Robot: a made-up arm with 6 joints.
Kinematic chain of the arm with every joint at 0, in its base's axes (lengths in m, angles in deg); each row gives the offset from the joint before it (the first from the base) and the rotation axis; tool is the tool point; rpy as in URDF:
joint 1: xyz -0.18 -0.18 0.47 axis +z
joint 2: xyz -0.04 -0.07 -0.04 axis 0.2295 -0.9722 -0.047
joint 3: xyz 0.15 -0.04 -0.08 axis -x
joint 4: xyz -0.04 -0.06 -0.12 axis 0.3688 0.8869 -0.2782
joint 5: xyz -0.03 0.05 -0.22 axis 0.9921 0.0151 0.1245
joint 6: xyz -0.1 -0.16 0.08 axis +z
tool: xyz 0.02 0.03 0.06 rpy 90 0 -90
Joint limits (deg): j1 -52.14..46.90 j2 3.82..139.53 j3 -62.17..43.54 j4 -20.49..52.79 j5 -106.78..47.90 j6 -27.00..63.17
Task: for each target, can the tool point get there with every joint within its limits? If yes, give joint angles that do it. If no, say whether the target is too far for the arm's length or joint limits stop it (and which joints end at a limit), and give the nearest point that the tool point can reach.
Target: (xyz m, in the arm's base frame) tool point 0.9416 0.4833 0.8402
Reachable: no: too far | nearest point 0.2636 0.0169 0.5837 | short by 0.862 m
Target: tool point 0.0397 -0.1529 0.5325
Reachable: yes | joints 7.77 110.95 -45.41 -9.51 -14.02 23.69
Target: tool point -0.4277 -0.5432 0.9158
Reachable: no: joint limits stop it (at a limit: joint 1, joint 2, joint 4, joint 5, joint 6) | nearest point -0.2764 -0.5827 0.7792 | short by 0.208 m
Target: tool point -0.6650 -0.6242 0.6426
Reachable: no: joint limits stop it (at a limit: joint 1, joint 2, joint 4, joint 5, joint 6) | nearest point -0.4959 -0.6180 0.5277 | short by 0.205 m
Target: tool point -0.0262 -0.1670 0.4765
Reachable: yes | joints 26.23 113.12 -33.81 32.10 -22.08 20.41
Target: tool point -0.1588 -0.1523 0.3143
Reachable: yes | joints 37.63 35.44 -47.22 15.36 -46.37 6.13
